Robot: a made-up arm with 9 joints. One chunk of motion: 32 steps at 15 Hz.
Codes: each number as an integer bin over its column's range. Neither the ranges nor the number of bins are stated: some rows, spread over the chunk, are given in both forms.
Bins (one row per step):
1: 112 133 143 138 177 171
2: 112 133 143 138 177 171
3: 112 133 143 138 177 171
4: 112 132 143 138 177 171
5: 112 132 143 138 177 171
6: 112 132 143 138 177 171
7: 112 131 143 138 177 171
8: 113 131 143 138 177 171
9: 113 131 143 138 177 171
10: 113 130 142 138 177 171
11: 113 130 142 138 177 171
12: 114 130 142 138 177 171
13: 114 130 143 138 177 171
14: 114 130 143 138 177 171
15: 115 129 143 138 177 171
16: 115 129 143 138 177 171
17: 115 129 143 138 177 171
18: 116 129 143 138 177 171
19: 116 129 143 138 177 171
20: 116 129 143 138 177 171
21: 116 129 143 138 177 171
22: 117 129 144 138 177 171
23: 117 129 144 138 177 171
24: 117 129 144 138 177 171
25: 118 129 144 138 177 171
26: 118 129 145 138 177 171
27: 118 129 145 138 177 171
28: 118 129 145 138 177 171
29: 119 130 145 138 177 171
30: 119 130 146 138 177 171
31: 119 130 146 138 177 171
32: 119 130 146 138 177 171
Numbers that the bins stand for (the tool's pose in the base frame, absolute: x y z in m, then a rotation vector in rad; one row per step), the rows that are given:
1: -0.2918 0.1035 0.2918 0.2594 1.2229 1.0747
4: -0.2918 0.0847 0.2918 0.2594 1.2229 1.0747
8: -0.2729 0.0659 0.2918 0.2594 1.2229 1.0747
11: -0.2729 0.0471 0.2729 0.2594 1.2229 1.0747
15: -0.2353 0.0282 0.2918 0.2594 1.2229 1.0747
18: -0.2165 0.0282 0.2918 0.2594 1.2229 1.0747
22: -0.1976 0.0282 0.3106 0.2594 1.2229 1.0747
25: -0.1788 0.0282 0.3106 0.2594 1.2229 1.0747
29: -0.1600 0.0471 0.3294 0.2594 1.2229 1.0747
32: -0.1600 0.0471 0.3482 0.2594 1.2229 1.0747
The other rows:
2: -0.2918 0.1035 0.2918 0.2594 1.2229 1.0747
3: -0.2918 0.1035 0.2918 0.2594 1.2229 1.0747
5: -0.2918 0.0847 0.2918 0.2594 1.2229 1.0747
6: -0.2918 0.0847 0.2918 0.2594 1.2229 1.0747
7: -0.2918 0.0659 0.2918 0.2594 1.2229 1.0747
9: -0.2729 0.0659 0.2918 0.2594 1.2229 1.0747
10: -0.2729 0.0471 0.2729 0.2594 1.2229 1.0747
12: -0.2541 0.0471 0.2729 0.2594 1.2229 1.0747
13: -0.2541 0.0471 0.2918 0.2594 1.2229 1.0747
14: -0.2541 0.0471 0.2918 0.2594 1.2229 1.0747
16: -0.2353 0.0282 0.2918 0.2594 1.2229 1.0747
17: -0.2353 0.0282 0.2918 0.2594 1.2229 1.0747
19: -0.2165 0.0282 0.2918 0.2594 1.2229 1.0747
20: -0.2165 0.0282 0.2918 0.2594 1.2229 1.0747
21: -0.2165 0.0282 0.2918 0.2594 1.2229 1.0747
23: -0.1976 0.0282 0.3106 0.2594 1.2229 1.0747
24: -0.1976 0.0282 0.3106 0.2594 1.2229 1.0747
26: -0.1788 0.0282 0.3294 0.2594 1.2229 1.0747
27: -0.1788 0.0282 0.3294 0.2594 1.2229 1.0747
28: -0.1788 0.0282 0.3294 0.2594 1.2229 1.0747
30: -0.1600 0.0471 0.3482 0.2594 1.2229 1.0747
31: -0.1600 0.0471 0.3482 0.2594 1.2229 1.0747

